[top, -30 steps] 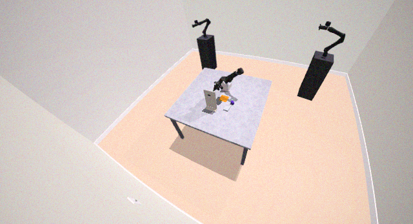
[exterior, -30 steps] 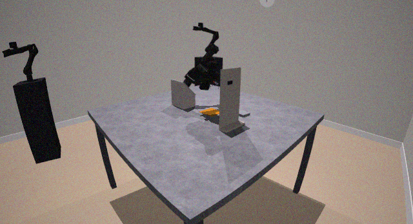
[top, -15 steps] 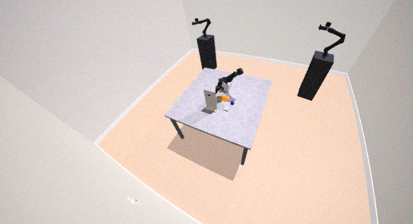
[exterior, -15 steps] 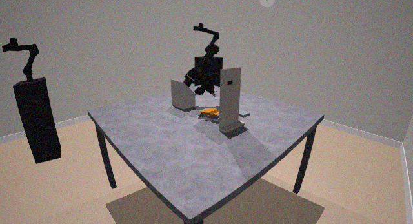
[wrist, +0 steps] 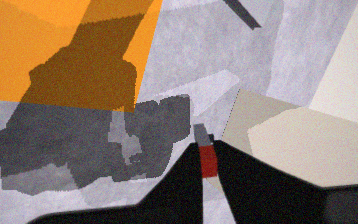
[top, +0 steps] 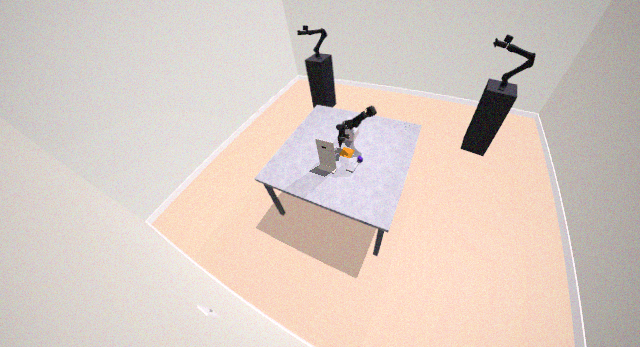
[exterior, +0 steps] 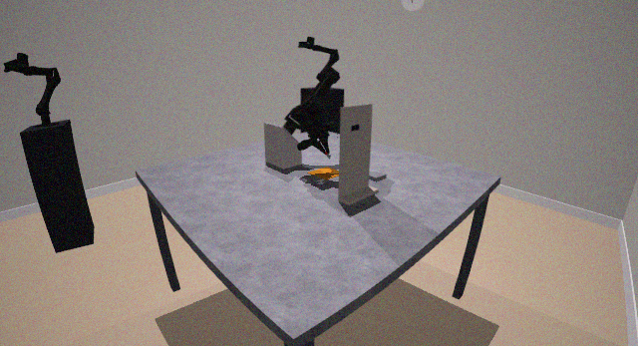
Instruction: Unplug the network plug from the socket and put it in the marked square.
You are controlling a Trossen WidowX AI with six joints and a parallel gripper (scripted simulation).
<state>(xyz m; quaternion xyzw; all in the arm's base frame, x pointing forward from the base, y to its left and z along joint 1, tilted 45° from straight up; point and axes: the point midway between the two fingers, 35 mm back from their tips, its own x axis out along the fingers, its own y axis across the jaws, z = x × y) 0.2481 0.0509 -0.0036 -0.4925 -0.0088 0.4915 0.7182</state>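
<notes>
Now: the orange marked square 50 mm behind my gripper tip, 40 mm to the left of it and 110 mm below it. From my gripper tip the other things lie so: network plug right at my gripper tip; upright beige panel 200 mm ahead, 30 mm to the right, 50 mm above; purple object 20 mm behind, 200 mm to the left, 90 mm below.
</notes>
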